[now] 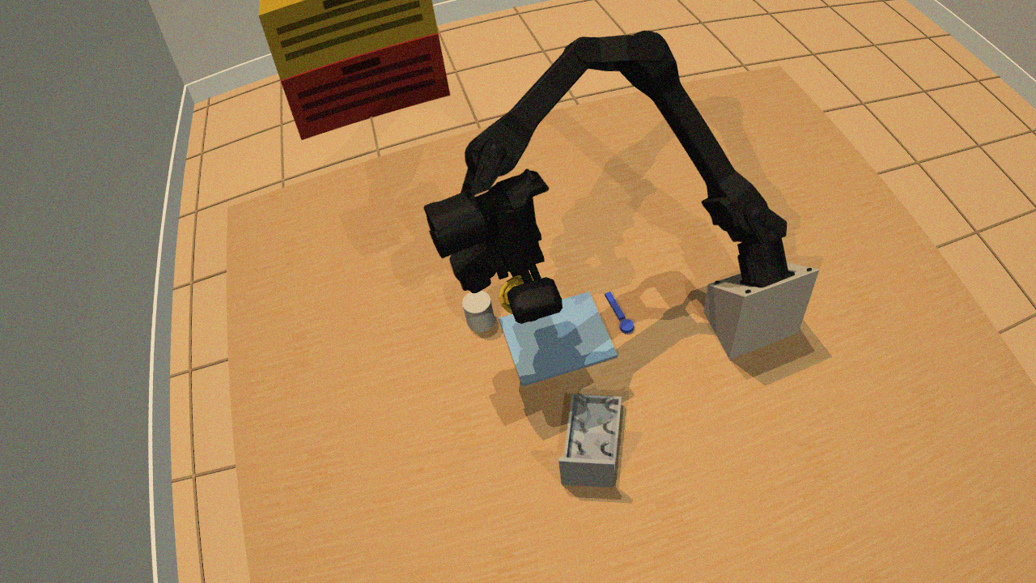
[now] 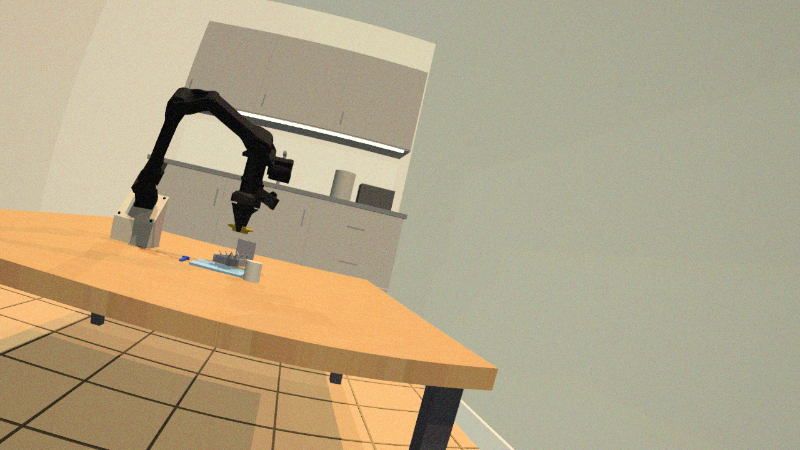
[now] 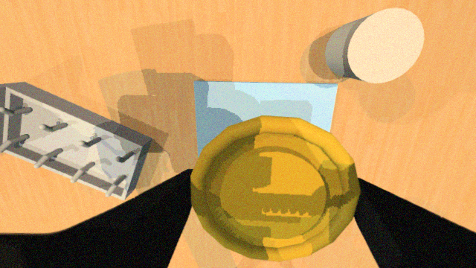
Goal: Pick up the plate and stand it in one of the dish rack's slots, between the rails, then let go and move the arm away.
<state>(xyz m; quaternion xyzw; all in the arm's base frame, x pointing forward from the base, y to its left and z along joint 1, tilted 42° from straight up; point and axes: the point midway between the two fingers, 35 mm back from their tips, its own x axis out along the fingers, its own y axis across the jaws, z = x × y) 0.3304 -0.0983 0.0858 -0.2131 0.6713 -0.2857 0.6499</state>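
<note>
Right now my gripper tip is 1 cm past the grey dish rack, 20 cm to the right of it and 9 cm above it. Round my gripper tip: white cup: 6 cm ahead, 8 cm to the right, 9 cm below; then yellow plate: 1 cm above.
</note>
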